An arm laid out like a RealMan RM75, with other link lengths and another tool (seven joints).
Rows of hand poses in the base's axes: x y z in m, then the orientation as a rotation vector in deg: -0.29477 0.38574 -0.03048 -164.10 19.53 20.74; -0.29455 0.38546 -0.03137 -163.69 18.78 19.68; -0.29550 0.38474 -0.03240 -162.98 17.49 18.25; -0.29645 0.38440 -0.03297 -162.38 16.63 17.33; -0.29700 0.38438 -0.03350 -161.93 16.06 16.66; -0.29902 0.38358 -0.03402 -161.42 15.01 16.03; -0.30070 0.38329 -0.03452 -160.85 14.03 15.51; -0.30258 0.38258 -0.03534 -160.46 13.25 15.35; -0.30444 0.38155 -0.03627 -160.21 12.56 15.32; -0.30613 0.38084 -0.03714 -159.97 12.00 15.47; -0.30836 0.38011 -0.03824 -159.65 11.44 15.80; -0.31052 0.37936 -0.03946 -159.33 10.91 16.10; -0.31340 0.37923 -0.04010 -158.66 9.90 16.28; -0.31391 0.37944 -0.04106 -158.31 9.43 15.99; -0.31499 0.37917 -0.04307 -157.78 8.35 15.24; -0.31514 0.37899 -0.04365 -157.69 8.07 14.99; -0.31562 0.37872 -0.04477 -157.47 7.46 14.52; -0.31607 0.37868 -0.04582 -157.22 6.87 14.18
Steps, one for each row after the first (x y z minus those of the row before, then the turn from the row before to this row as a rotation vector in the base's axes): 0.00022 -0.00028 -0.00089 0.57 -0.80 0.31; -0.00095 -0.00072 -0.00103 0.96 -1.12 0.59; -0.00095 -0.00034 -0.00057 0.76 -0.73 0.38; -0.00055 -0.00002 -0.00053 0.55 -0.53 0.24; -0.00202 -0.00080 -0.00052 0.68 -0.56 0.56; -0.00168 -0.00029 -0.00050 0.72 -0.48 0.52; -0.00188 -0.00071 -0.00082 0.50 -0.20 0.45; -0.00186 -0.00103 -0.00093 0.34 -0.10 0.43; -0.00169 -0.00071 -0.00087 0.31 0.04 0.37; -0.00223 -0.00073 -0.00110 0.38 0.16 0.38; -0.00216 -0.00075 -0.00122 0.37 0.15 0.36; -0.00288 -0.00013 -0.00064 0.78 0.01 0.62; -0.00051 0.00021 -0.00096 0.42 -0.26 0.24; -0.00108 -0.00027 -0.00201 0.68 -0.65 0.57; -0.00015 -0.00018 -0.00058 0.13 -0.21 0.15; -0.00048 -0.00027 -0.00112 0.30 -0.41 0.33; -0.00045 -0.00004 -0.00105 0.32 -0.31 0.33
